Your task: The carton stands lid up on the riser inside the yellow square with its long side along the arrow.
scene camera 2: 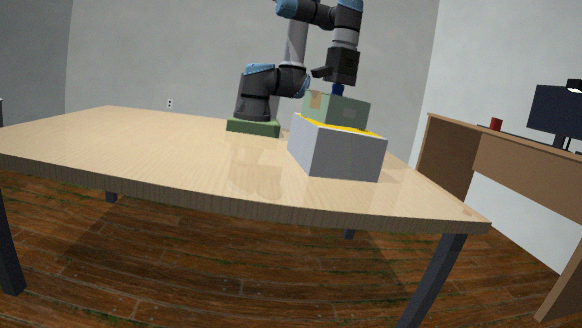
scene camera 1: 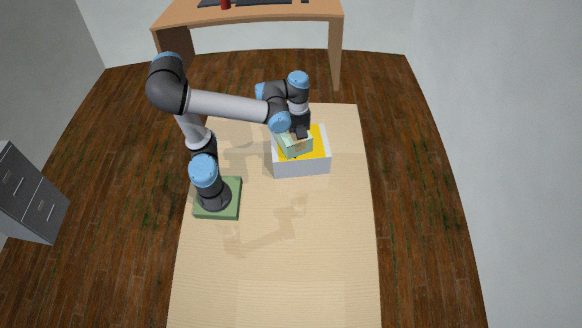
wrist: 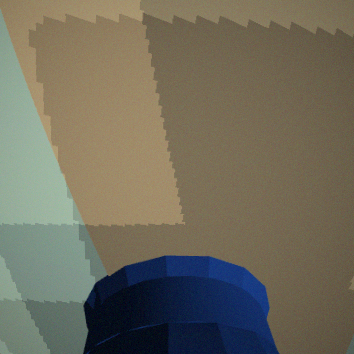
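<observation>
The pale green carton (scene camera 1: 288,148) (scene camera 2: 341,110), with brown tape across its lid (wrist: 246,123), sits lid up on the yellow square (scene camera 1: 317,143) (scene camera 2: 351,127) on top of the white riser (scene camera 1: 301,166) (scene camera 2: 342,153). It lies toward the square's left side, turned at an angle to the riser's edges. My blue suction cup (scene camera 2: 336,88) (wrist: 179,298) presses on the taped lid and holds the carton. In scene camera 1 the wrist tool hides the cup. I cannot make out the arrow.
The riser stands on the wooden table (scene camera 1: 284,265) (scene camera 2: 162,163), right of the arm's green base plate (scene camera 1: 232,204) (scene camera 2: 252,127). A desk (scene camera 1: 243,18) (scene camera 2: 509,163) stands beyond the table, and a grey cabinet (scene camera 1: 23,195) at the left.
</observation>
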